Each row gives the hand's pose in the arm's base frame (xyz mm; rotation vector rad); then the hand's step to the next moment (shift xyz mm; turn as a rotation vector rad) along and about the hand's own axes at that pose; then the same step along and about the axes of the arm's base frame.
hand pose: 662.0 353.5 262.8 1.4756 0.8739 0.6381
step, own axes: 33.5 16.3 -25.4 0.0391 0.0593 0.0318
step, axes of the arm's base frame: 0.5 42.5 15.1 0.0565 0.0158 0.0511
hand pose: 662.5 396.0 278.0 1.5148 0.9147 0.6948
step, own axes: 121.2 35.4 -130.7 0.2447 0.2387 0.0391
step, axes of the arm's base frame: -41.6 170.9 45.8 0.1979 0.1842 0.2127
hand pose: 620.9 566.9 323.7 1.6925 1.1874 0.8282
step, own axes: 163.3 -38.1 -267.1 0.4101 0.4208 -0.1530
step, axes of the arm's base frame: -195.8 236.0 73.8 0.1474 0.3674 0.4604
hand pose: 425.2 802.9 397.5 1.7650 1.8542 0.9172
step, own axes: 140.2 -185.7 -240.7 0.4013 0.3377 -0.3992
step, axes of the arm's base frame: -314.5 100.5 55.6 -0.0823 0.3179 0.5715
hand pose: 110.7 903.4 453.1 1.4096 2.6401 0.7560
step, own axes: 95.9 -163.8 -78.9 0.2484 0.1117 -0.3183
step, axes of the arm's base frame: -202.8 -30.8 13.6 -0.1449 0.1237 0.3731
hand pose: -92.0 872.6 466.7 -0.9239 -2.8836 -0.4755
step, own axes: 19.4 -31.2 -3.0 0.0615 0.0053 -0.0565
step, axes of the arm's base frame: -33.9 -14.2 -2.3 -0.0483 0.0204 0.0652
